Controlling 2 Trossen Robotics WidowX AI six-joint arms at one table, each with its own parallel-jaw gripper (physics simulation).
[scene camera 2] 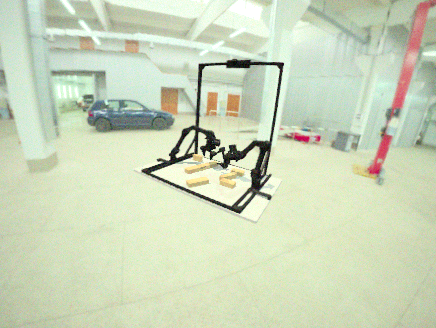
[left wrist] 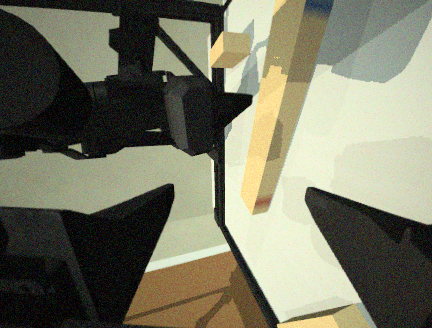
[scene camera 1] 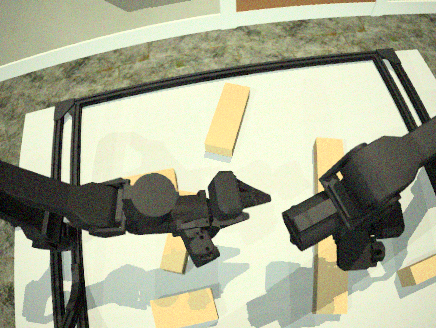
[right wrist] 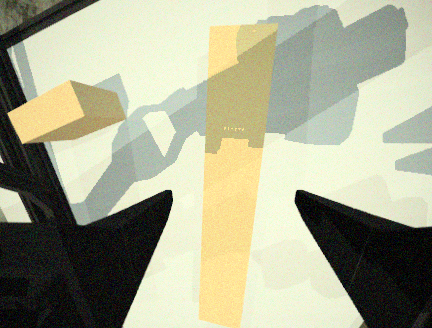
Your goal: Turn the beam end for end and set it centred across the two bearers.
Labels:
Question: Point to a beam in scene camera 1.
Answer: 330,284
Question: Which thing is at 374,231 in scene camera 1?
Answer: My right gripper.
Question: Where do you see a beam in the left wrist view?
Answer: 294,41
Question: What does my left gripper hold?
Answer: Nothing.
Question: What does my right gripper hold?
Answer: Nothing.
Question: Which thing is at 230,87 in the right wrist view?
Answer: A beam.

